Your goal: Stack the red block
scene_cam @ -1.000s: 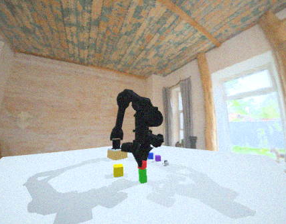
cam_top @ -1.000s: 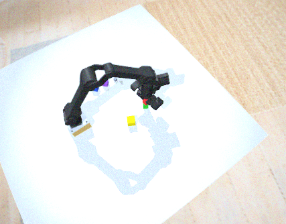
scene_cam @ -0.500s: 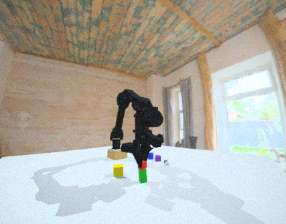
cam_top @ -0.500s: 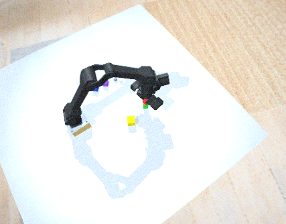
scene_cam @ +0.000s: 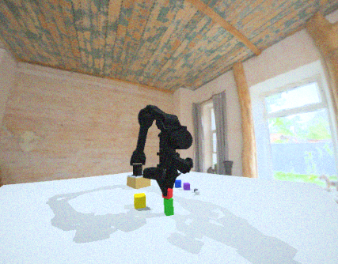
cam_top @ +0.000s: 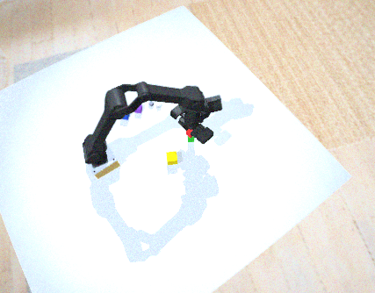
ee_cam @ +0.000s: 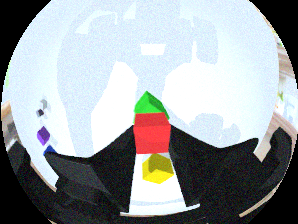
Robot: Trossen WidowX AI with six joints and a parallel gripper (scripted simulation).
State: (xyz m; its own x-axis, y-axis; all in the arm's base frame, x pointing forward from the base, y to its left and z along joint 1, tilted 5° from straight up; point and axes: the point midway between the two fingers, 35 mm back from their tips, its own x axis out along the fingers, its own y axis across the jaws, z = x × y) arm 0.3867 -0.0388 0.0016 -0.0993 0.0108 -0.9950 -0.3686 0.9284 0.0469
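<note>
My gripper tip is now 10 mm below the red block. From my gripper tip the other things lie so: yellow block (110 mm behind, 60 mm to the right, 40 mm below); small grey object (90 mm behind, 240 mm to the left, 50 mm below); purple block (160 mm behind, 230 mm to the left, 50 mm below).
</note>
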